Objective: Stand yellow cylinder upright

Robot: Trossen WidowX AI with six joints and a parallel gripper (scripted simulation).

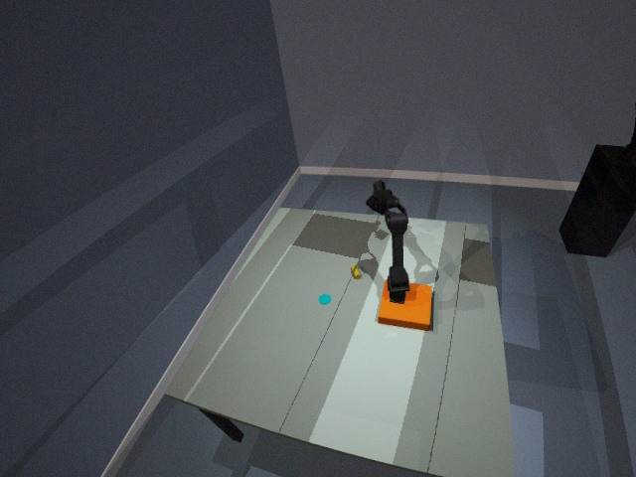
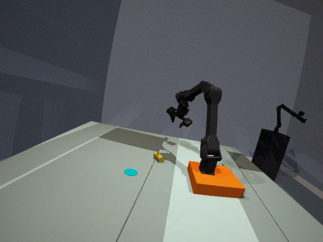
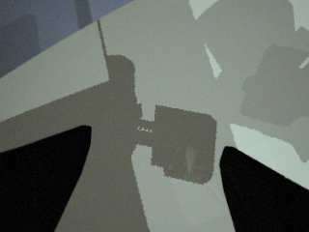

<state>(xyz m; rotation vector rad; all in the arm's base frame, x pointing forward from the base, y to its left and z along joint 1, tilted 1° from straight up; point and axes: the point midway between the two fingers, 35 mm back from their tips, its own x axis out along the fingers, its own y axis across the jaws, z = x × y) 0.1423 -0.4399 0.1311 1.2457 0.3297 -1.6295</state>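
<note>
My gripper tip is 32 cm to the right of the yellow cylinder, 13 cm above it and 8 cm short of it. Round my gripper tip: cyan circle (50 cm to the left, 19 cm ahead, 14 cm below).
</note>
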